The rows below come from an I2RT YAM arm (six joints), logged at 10 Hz.
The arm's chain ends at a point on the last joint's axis. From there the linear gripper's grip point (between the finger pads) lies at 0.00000 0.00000 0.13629 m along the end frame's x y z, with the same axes.
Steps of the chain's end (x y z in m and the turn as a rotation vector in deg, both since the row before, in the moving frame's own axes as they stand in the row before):
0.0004, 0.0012, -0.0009, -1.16, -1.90, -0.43
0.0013, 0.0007, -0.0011, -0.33, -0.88, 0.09
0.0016, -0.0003, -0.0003, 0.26, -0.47, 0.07
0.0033, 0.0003, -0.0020, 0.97, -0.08, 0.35
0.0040, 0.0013, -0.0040, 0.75, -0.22, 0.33
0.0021, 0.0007, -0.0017, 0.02, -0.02, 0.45
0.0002, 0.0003, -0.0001, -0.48, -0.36, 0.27
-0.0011, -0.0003, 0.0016, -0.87, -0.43, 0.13
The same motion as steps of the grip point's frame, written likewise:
-0.0041, 0.0040, -0.0010, -1.16, -1.90, -0.43
-0.0008, 0.0015, -0.0011, -0.33, -0.88, 0.09
0.0005, -0.0009, -0.0003, 0.26, -0.47, 0.07
0.0031, -0.0020, -0.0020, 0.97, -0.08, 0.35
0.0035, -0.0005, -0.0040, 0.75, -0.22, 0.33
0.0021, 0.0007, -0.0017, 0.02, -0.02, 0.45
-0.0007, 0.0014, -0.0001, -0.48, -0.36, 0.27
-0.0021, 0.0018, 0.0016, -0.87, -0.43, 0.13

